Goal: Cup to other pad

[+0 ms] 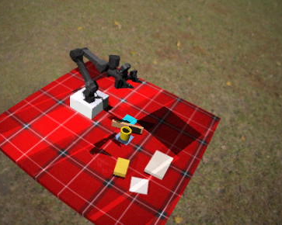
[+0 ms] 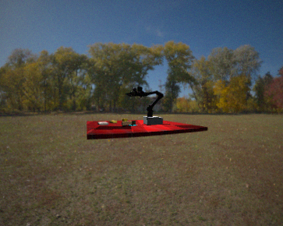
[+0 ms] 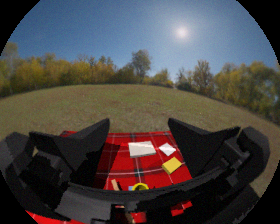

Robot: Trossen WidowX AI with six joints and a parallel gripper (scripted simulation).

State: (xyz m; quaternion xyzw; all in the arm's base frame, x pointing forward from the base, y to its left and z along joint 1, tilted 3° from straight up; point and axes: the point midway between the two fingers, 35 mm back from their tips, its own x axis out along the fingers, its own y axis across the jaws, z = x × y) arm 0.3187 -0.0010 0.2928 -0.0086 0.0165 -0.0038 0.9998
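My gripper tip is 40 mm to the left of the yellow cup and 370 mm above it. Also, from my gripper tip: wooden bar (30 mm behind, 40 mm to the left, 390 mm below); then cyan pad (70 mm behind, 120 mm to the left, 410 mm below); then blue pad (40 mm to the right, 410 mm below).
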